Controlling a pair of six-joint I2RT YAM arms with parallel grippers.
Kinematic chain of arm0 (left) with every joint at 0, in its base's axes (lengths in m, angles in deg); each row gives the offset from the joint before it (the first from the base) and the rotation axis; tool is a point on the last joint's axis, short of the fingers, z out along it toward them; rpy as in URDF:
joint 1: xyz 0 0 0.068 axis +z
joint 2: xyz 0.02 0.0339 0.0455 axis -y
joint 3: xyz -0.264 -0.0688 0 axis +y
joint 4: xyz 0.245 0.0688 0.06 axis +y
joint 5: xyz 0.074 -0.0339 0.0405 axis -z
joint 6: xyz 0.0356 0 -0.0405 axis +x
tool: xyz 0 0 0 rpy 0 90 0
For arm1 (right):
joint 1: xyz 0 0 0.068 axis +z
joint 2: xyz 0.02 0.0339 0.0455 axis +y
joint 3: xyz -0.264 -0.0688 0 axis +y
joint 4: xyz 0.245 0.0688 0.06 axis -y
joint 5: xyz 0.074 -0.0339 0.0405 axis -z
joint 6: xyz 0.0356 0 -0.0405 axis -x
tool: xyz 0 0 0 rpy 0 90 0
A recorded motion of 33 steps. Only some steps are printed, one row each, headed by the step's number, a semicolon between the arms.
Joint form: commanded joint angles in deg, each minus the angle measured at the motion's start. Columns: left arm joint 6, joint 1, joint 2, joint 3, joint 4, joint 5; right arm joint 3, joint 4, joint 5, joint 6, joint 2, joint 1.
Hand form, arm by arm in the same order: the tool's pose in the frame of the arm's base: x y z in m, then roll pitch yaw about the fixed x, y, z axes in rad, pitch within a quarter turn. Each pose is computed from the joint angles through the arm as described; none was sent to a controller.
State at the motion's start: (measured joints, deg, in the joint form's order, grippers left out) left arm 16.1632 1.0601 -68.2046 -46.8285 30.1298 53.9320; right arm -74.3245 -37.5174 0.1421 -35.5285 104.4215 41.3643
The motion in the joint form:
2: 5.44 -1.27 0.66 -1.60 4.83 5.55; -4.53 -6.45 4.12 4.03 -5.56 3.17
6: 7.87 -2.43 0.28 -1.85 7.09 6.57; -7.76 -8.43 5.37 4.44 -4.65 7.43
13: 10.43 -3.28 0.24 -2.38 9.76 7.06; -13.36 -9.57 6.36 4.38 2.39 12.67
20: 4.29 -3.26 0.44 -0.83 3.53 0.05; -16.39 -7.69 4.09 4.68 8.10 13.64
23: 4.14 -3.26 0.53 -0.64 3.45 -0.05; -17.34 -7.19 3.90 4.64 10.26 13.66
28: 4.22 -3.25 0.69 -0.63 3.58 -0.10; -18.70 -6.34 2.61 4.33 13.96 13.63
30: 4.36 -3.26 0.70 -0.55 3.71 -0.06; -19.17 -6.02 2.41 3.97 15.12 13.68
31: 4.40 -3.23 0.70 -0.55 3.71 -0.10; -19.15 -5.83 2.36 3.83 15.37 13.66
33: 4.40 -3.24 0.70 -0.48 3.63 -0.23; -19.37 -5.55 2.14 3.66 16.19 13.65
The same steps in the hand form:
2: 0.2242 -0.0315 0.2594 -2.3309 0.9312 2.8193; 0.2581 0.2502 0.2485 2.9516 0.4214 -2.9720
6: 0.2216 -0.0363 0.2577 -2.3241 0.9273 2.7769; 0.2431 0.2724 0.2583 2.9688 0.4387 -2.8937
13: 0.2184 -0.0396 0.2583 -2.3317 0.9266 2.7330; 0.2333 0.3146 0.2425 3.0104 0.4102 -2.7934
20: 0.2256 -0.0375 0.2534 -2.4352 0.8976 2.7674; 0.2394 0.3373 0.2213 2.9882 0.3791 -2.7645
23: 0.2252 -0.0374 0.2528 -2.4346 0.8951 2.7701; 0.2432 0.3433 0.2115 2.9925 0.3670 -2.7619
28: 0.2246 -0.0374 0.2531 -2.4372 0.8961 2.7681; 0.2489 0.3524 0.1926 2.9871 0.3329 -2.7611
30: 0.2243 -0.0374 0.2526 -2.4369 0.8945 2.7666; 0.2504 0.3555 0.1868 2.9858 0.3248 -2.7653
31: 0.2243 -0.0373 0.2526 -2.4384 0.8948 2.7660; 0.2509 0.3559 0.1850 2.9851 0.3228 -2.7678
33: 0.2243 -0.0373 0.2523 -2.4412 0.8944 2.7650; 0.2520 0.3577 0.1803 2.9843 0.3157 -2.7697

